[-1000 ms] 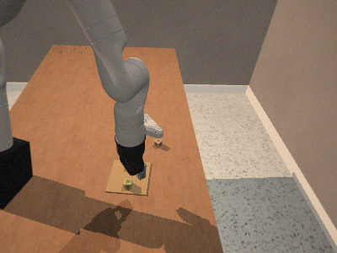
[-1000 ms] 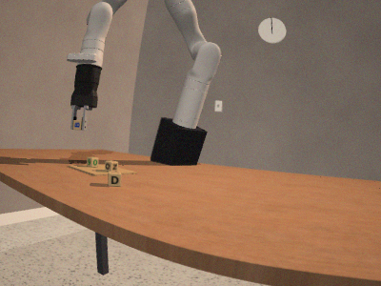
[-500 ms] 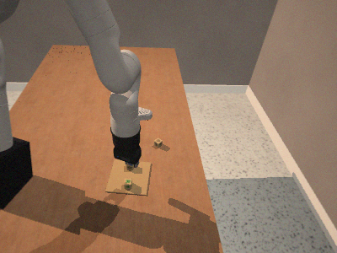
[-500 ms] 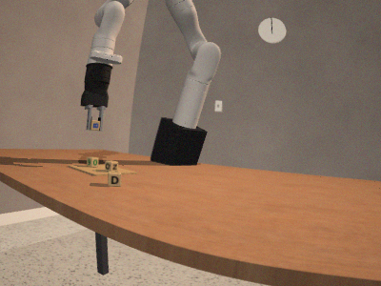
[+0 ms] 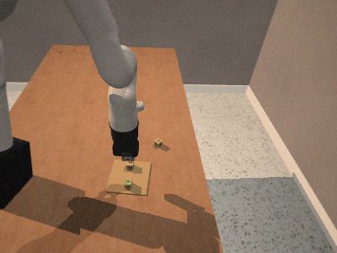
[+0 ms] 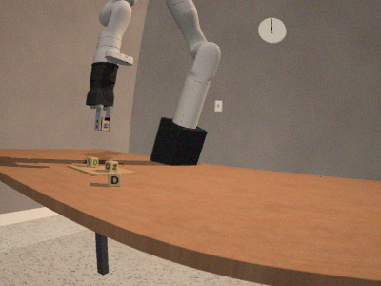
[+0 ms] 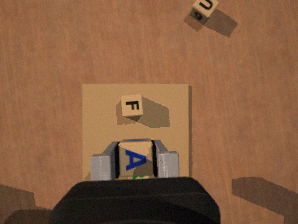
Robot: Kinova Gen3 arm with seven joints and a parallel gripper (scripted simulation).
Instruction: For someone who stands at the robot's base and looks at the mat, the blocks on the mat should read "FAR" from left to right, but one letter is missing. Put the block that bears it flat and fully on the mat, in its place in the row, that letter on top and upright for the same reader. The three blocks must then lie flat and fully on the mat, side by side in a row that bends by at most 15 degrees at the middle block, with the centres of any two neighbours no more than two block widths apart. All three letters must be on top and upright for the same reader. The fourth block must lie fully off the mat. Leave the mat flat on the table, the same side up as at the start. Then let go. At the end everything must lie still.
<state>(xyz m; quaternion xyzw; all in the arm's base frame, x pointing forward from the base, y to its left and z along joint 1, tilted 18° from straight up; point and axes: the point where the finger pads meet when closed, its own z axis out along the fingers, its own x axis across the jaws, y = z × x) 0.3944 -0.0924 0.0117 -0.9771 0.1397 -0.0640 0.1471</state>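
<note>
Right now my hand is right at the block. From my hand the other things lie so: tan mat: 12 cm below.
</note>
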